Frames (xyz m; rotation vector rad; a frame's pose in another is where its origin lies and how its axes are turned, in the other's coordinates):
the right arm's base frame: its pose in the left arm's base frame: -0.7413 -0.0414 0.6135 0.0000 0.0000 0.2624
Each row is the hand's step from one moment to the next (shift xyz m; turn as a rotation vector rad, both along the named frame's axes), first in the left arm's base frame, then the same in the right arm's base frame.
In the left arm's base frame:
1: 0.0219 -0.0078 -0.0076 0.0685 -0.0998 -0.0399
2: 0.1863 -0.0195 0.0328 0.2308 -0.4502 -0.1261
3: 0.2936 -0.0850 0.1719 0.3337 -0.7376 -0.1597
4: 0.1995 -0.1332 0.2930 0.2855 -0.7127 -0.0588
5: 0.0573 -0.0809 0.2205 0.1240 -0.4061 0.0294
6: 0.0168 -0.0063 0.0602 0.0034 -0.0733 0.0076
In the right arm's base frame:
1: 0.0191 -0.0132 -0.0076 0.0403 -0.1142 -0.0399
2: 0.1749 -0.0672 0.0328 0.1061 -0.4947 -0.1261
3: 0.2615 -0.1583 0.1719 0.1309 -0.7989 -0.1597
4: 0.1581 -0.1804 0.2930 0.0909 -0.7624 -0.0588
5: 0.0344 -0.0930 0.2205 0.0144 -0.4244 0.0294
6: 0.0146 -0.0104 0.0602 -0.0157 -0.0717 0.0076

